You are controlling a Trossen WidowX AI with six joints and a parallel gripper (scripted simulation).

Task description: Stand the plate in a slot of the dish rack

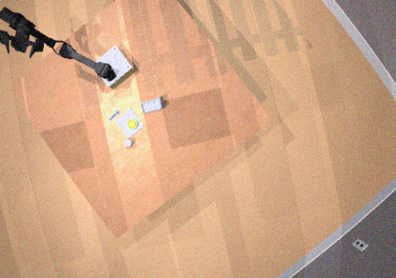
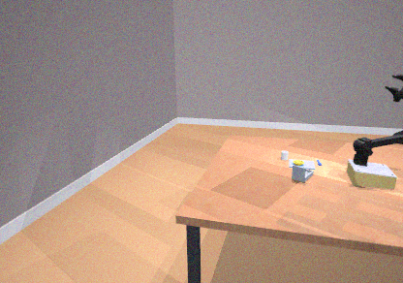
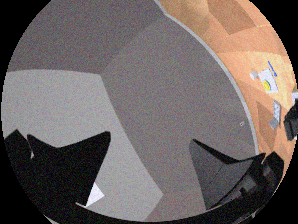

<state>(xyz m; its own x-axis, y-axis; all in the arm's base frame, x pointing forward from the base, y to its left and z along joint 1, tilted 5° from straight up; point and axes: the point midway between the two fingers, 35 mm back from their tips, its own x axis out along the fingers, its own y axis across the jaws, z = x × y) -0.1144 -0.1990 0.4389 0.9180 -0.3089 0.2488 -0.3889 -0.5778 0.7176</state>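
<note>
Now: the yellow plate 440 mm ahead of my gripper tip, 180 mm to the left of it and 490 mm below it. Round my gripper tip: light blue mat (420 mm ahead, 160 mm to the left, 500 mm below); blue spoon (320 mm ahead, 110 mm to the left, 500 mm below); grey dish rack (400 mm ahead, 350 mm to the left, 480 mm below).
</note>
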